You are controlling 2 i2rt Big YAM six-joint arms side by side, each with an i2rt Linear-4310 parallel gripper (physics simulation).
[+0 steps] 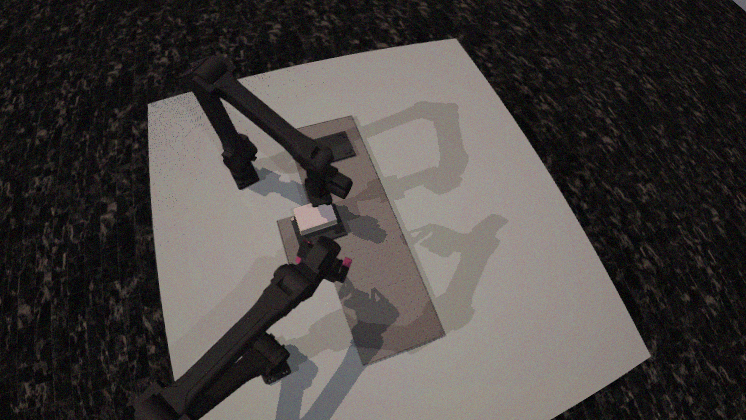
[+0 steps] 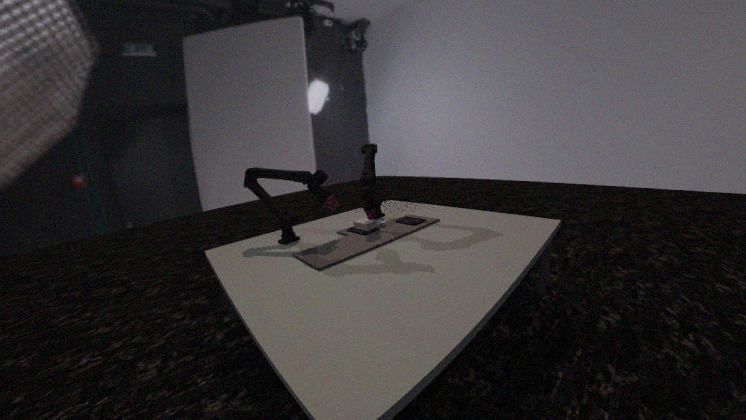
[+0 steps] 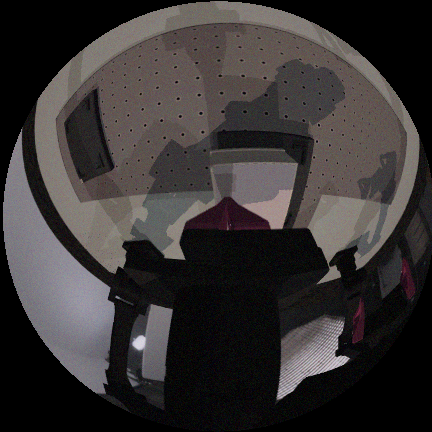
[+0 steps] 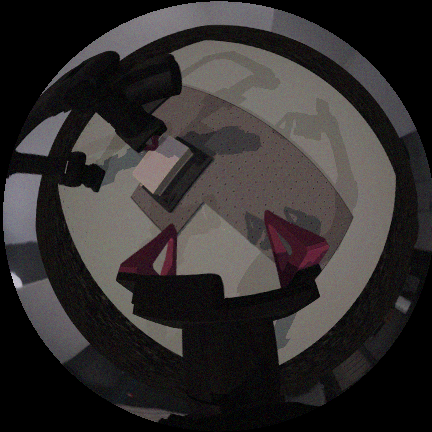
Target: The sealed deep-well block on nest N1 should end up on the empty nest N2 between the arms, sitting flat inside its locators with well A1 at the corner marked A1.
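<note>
The pale deep-well block [image 1: 313,218] [image 2: 363,224] [image 3: 262,180] [image 4: 160,165] stands on the dark nest N2 [image 1: 341,228] [image 3: 265,140] [image 4: 200,162] between the arms. The nest shows along two sides of it; I cannot tell if it sits fully flat, and no A1 mark is readable. Nest N1 [image 1: 341,145] [image 2: 410,220] [image 3: 87,137] is empty. My left gripper [image 3: 227,201] [image 4: 155,147] is shut and empty, its magenta tips close to the block's edge; contact is unclear. My right gripper [image 4: 218,221] [image 2: 330,202] is open and empty, raised beside nest N2.
A brown perforated board [image 1: 388,260] [image 2: 334,252] [image 3: 175,65] [image 4: 280,170] lies under both nests on the white table [image 1: 522,260] [image 2: 365,323]. The left forearm reaches over the board near nest N1. Both arms cast shadows across the board and table.
</note>
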